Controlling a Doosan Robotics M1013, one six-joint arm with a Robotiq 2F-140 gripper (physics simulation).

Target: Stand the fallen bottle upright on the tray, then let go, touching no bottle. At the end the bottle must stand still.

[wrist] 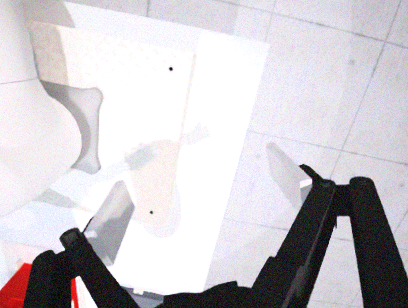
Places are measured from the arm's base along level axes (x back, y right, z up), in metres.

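Where they show: gripper, fingertip midpoint: [197, 176]; arm's base, link origin: [58, 125].
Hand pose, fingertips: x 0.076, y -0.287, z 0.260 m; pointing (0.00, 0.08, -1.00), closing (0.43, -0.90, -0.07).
Each offset is from my fingertips to the top centre of the thing. "pt": to the spot under its first point. Level surfaces: height alone.
My gripper [197, 176] is wide open, with no object between its two pale finger pads. The left pad hangs over the white table, and the right pad shows against the tiled floor. A short piece of the grey tray's rim {pt dx -0.625, dy +0.051, dz -0.358 m} [151, 294] shows at the bottom edge of the wrist view, left of the middle, with a small white tab on it. The rest of the tray is cut off by the frame or hidden behind the black gripper body. The fallen bottle does not show in this view.
Part of a red crate {pt dx -0.607, dy +0.438, dz -0.273 m} [15, 289] shows at the bottom left, partly behind the left finger linkage. The white table {dz -0.366 m} [227, 95] has its long edge right of the middle, with tiled floor [310, 95] beyond. A large white rounded body [35, 135] fills the left side.
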